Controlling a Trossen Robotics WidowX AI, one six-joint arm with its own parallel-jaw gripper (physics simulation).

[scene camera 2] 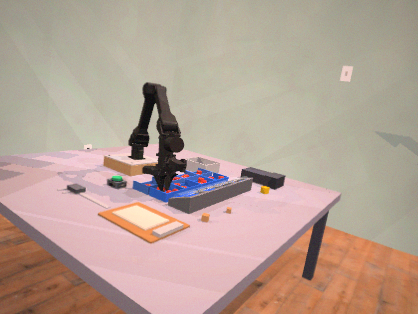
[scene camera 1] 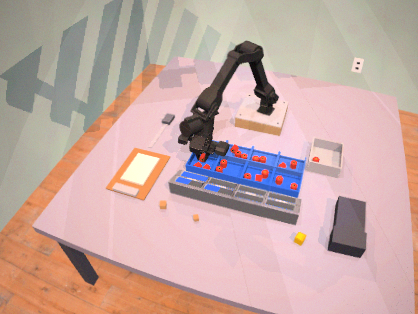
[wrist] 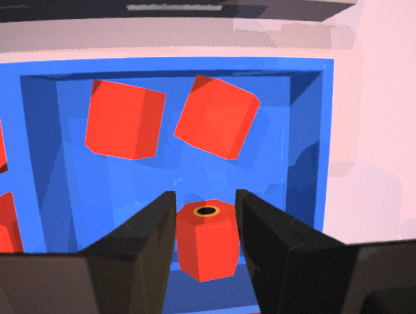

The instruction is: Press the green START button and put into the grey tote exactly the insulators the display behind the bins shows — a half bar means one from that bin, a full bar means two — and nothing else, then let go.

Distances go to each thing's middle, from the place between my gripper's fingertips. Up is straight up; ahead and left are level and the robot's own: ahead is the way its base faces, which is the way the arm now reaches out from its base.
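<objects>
The grey tote (scene camera 1: 330,153) is 25 cm behind my hand, 43 cm to the left of it and 1 cm above it. Then there's the dark box (scene camera 1: 348,237), and that's 4 cm ahead of my hand, 59 cm to the left of it and 1 cm above it.
</objects>
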